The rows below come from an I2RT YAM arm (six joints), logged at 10 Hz.
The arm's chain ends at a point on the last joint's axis. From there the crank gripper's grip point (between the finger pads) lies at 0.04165 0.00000 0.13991 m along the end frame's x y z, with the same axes.
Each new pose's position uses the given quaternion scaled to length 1; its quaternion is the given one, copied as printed.
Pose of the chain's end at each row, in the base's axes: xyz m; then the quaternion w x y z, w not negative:
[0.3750 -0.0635 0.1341 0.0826 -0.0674 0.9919 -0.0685]
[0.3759 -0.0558 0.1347 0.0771 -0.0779 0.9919 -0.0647]
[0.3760 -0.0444 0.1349 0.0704 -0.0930 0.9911 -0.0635]
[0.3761 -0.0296 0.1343 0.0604 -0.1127 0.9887 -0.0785]
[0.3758 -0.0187 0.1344 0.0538 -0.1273 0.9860 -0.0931]
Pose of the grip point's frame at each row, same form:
[0.3585 -0.0870 -0.0090 0.0826 -0.0674 0.9919 -0.0685]
[0.3581 -0.0789 -0.0083 0.0771 -0.0779 0.9919 -0.0647]
[0.3567 -0.0682 -0.0078 0.0704 -0.0930 0.9911 -0.0635]
[0.3550 -0.0591 -0.0071 0.0604 -0.1127 0.9887 -0.0785]
[0.3539 -0.0533 -0.0057 0.0538 -0.1273 0.9860 -0.0931]

